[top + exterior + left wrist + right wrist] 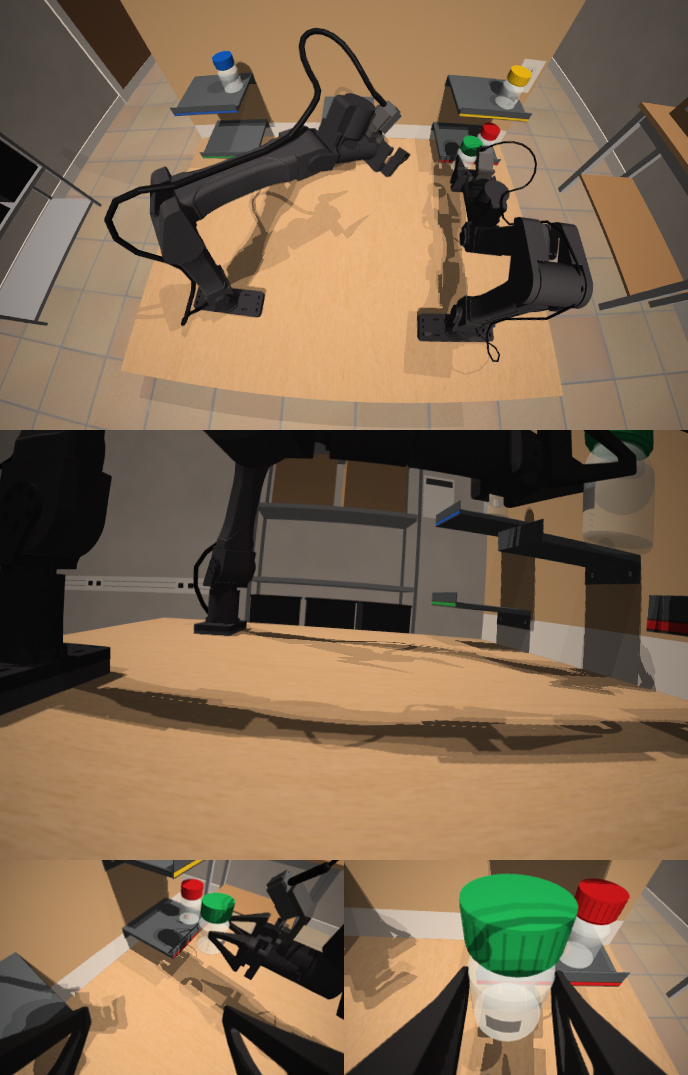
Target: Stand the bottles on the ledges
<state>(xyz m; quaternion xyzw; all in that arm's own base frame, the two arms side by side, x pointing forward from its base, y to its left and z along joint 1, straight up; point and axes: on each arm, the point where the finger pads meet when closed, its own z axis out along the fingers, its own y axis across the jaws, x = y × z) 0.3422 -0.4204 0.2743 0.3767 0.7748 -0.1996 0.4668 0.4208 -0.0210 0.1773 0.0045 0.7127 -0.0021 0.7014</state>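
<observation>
My right hand is 1 cm short of the green-capped bottle and 1 cm above it. Round my right hand: blue-capped bottle: 68 cm to the left, 14 cm above, 12 cm ahead; yellow-capped bottle: 14 cm ahead, 14 cm above, 9 cm to the right; red-capped bottle: 13 cm ahead, 9 cm to the right, 5 cm below.
</observation>
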